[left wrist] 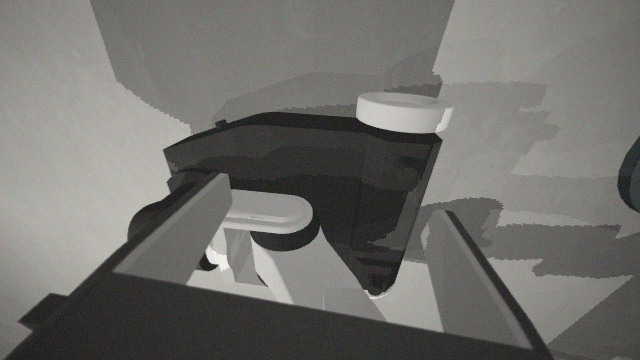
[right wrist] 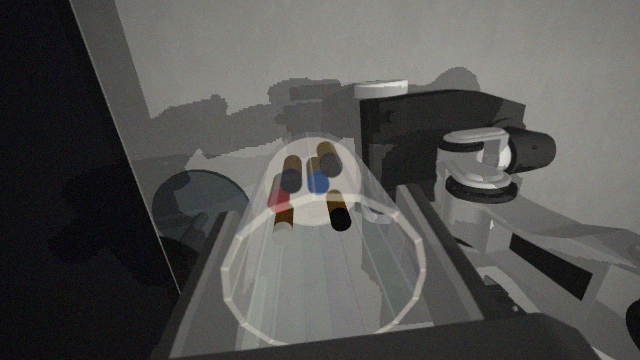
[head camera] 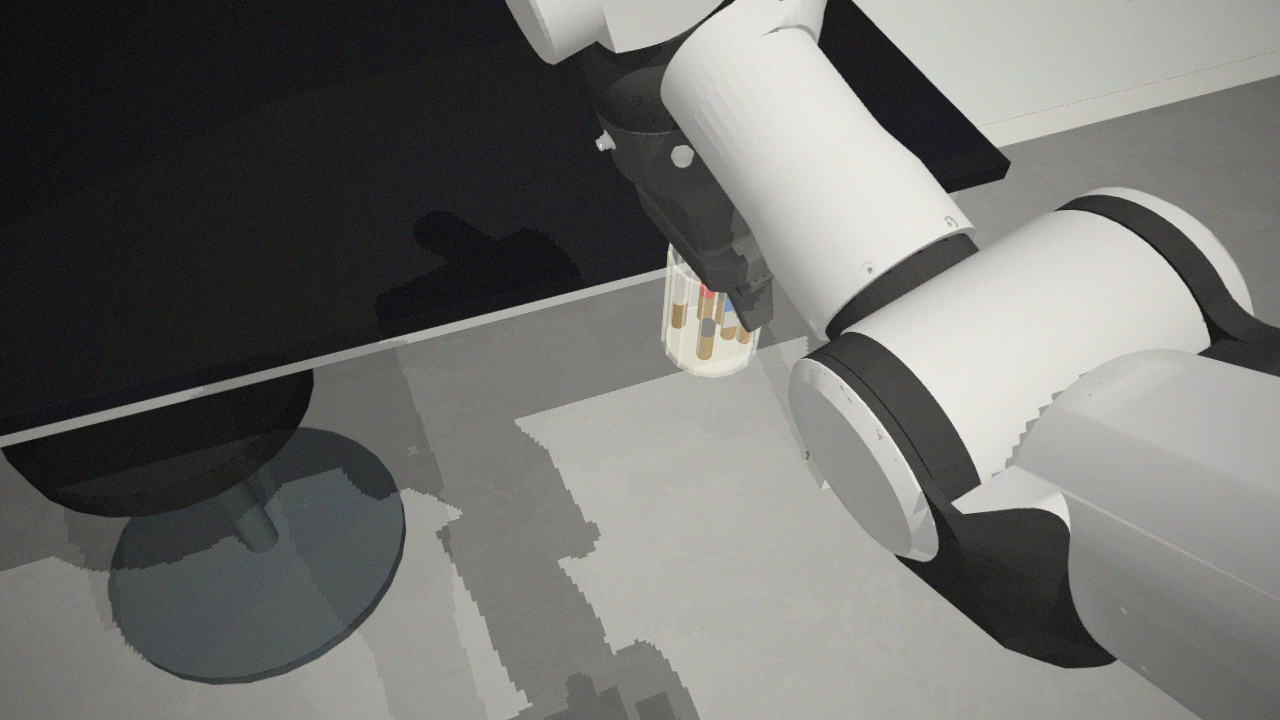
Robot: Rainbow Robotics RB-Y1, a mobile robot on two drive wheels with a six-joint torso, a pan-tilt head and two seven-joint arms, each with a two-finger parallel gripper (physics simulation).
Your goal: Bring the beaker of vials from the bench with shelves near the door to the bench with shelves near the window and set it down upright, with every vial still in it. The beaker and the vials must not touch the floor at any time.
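A clear beaker (head camera: 687,347) (right wrist: 421,260) is held about upright off the floor, just in front of a dark bench top's pale edge. Several brown vials (head camera: 705,345) (right wrist: 318,182) stand or lean inside it; red, blue, dark and whitish caps show. My right gripper (head camera: 729,300) (right wrist: 318,211) is shut on the beaker, a finger on each side. My left gripper (left wrist: 327,205) is open, with no thing between its fingers. The dark bench top (head camera: 268,232) (right wrist: 40,150) fills the upper left in the head view; its shelves do not show, and I cannot tell which bench it is.
A stool with a dark seat (head camera: 170,488) and a round grey-blue base (head camera: 277,608) (right wrist: 170,200) stands at the bench's front edge, left of the beaker in the head view. My dark mobile base (left wrist: 300,155) (right wrist: 425,125) shows in both wrist views. Pale floor (head camera: 716,501) lies below the beaker.
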